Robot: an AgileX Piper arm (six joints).
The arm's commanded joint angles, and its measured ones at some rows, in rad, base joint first. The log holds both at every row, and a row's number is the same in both.
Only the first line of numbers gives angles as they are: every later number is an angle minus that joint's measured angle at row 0.
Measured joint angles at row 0:
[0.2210, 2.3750, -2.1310, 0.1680, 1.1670, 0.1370]
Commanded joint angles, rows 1 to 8:
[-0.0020, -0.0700, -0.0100, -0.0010, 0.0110, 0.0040]
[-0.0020, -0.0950, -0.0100, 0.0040, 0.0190, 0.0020]
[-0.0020, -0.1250, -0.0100, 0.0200, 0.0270, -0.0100]
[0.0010, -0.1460, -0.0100, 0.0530, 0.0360, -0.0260]
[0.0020, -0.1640, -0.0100, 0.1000, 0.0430, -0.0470]
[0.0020, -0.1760, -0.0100, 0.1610, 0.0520, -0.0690]
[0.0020, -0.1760, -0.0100, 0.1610, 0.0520, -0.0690]
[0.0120, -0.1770, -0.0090, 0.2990, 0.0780, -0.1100]
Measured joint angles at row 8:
[0.0020, -0.1700, -0.0080, 0.2440, 0.0440, -0.0790]
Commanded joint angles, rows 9 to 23:
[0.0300, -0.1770, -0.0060, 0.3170, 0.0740, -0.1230]
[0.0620, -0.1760, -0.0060, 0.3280, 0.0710, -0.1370]
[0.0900, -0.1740, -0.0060, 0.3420, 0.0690, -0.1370]
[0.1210, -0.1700, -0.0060, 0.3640, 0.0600, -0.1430]
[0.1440, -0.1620, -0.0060, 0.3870, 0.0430, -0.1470]
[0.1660, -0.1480, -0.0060, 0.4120, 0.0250, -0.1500]
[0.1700, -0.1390, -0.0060, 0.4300, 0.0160, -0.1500]
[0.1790, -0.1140, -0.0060, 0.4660, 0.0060, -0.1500]
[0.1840, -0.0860, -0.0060, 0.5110, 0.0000, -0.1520]
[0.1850, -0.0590, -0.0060, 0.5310, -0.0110, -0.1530]
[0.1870, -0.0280, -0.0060, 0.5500, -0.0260, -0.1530]
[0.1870, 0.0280, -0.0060, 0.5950, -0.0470, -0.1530]
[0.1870, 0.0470, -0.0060, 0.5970, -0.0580, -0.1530]
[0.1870, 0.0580, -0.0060, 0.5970, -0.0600, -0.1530]
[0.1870, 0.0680, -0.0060, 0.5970, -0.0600, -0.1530]
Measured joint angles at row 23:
[0.1850, 0.0540, -0.0080, 0.5810, -0.0500, -0.1370]
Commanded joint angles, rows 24 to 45:
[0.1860, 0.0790, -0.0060, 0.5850, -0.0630, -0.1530]
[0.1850, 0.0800, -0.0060, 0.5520, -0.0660, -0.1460]
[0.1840, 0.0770, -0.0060, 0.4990, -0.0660, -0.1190]
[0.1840, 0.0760, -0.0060, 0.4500, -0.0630, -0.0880]
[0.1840, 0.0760, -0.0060, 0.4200, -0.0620, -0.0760]
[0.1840, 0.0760, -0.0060, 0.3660, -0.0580, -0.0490]
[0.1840, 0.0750, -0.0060, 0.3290, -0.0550, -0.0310]
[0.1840, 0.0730, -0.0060, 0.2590, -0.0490, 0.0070]
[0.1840, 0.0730, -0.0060, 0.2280, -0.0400, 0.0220]
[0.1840, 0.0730, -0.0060, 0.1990, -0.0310, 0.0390]
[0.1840, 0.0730, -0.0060, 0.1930, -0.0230, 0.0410]
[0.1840, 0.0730, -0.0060, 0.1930, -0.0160, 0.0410]
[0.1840, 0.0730, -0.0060, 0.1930, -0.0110, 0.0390]
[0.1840, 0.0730, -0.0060, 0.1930, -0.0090, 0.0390]
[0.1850, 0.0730, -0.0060, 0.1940, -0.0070, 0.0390]
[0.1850, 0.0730, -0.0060, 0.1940, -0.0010, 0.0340]
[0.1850, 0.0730, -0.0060, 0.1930, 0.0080, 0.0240]
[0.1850, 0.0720, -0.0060, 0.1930, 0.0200, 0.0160]
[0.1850, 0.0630, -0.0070, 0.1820, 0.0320, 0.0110]
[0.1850, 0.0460, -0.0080, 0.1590, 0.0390, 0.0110]
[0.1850, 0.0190, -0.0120, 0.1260, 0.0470, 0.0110]
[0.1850, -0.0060, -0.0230, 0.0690, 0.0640, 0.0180]
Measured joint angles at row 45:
[0.1850, 0.0410, -0.0090, 0.1380, 0.0370, 0.0180]
